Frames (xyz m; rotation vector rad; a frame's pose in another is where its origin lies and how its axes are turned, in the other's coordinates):
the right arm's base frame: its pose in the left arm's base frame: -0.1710 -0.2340 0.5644 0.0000 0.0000 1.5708
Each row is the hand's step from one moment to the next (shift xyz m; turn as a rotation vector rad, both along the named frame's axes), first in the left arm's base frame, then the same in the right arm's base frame.
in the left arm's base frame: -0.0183 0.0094 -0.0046 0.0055 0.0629 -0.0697
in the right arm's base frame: 0.0094 0.0183 -0.0046 0.0629 -0.0055 -0.0697
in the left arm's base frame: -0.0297 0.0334 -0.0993 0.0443 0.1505 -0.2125
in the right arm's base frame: 0.0334 0.0297 -0.0993 0.1505 -0.0443 -0.2125
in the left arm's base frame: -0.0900 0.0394 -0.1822 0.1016 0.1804 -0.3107
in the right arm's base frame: 0.0394 0.0900 -0.1822 0.1804 -0.1016 -0.3107
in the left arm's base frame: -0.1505 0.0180 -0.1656 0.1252 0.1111 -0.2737
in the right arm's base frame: 0.0180 0.1505 -0.1656 0.1111 -0.1252 -0.2737
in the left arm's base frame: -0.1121 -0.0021 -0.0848 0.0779 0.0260 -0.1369
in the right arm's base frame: -0.0021 0.1121 -0.0848 0.0260 -0.0779 -0.1369
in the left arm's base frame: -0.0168 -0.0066 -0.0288 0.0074 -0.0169 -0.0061
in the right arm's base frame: -0.0066 0.0168 -0.0288 -0.0169 -0.0074 -0.0061
